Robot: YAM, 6 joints.
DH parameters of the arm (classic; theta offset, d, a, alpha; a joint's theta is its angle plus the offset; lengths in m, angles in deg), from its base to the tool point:
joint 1: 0 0.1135 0.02 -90
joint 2: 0 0 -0.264 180
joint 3: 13.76 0 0.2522 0
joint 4: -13.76 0 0.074 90
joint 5: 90 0 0 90
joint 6: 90 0.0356 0 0
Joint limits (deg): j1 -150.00..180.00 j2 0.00..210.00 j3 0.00..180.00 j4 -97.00..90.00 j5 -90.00..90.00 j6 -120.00..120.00
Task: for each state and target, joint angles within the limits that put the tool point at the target. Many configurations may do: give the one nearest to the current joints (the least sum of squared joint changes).
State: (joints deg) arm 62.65 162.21 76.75 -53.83 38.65 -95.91
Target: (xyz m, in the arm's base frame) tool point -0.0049 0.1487 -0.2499
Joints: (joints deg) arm 98.60 194.66 83.27 -42.26 29.24 -95.91
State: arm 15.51 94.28 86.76 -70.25 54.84 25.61
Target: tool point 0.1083 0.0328 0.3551
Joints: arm 30.65 54.28 69.37 -91.34 49.33 25.61
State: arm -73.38 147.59 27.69 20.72 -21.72 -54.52
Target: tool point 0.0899 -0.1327 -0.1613
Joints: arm -60.79 166.02 40.50 23.08 -22.64 -54.52
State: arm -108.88 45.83 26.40 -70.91 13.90 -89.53
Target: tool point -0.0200 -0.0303 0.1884
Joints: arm -109.92 31.60 28.08 -90.72 13.78 -89.53
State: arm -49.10 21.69 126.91 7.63 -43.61 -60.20
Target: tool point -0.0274 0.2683 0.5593
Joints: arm -78.49 22.38 109.42 1.22 -48.52 -60.20
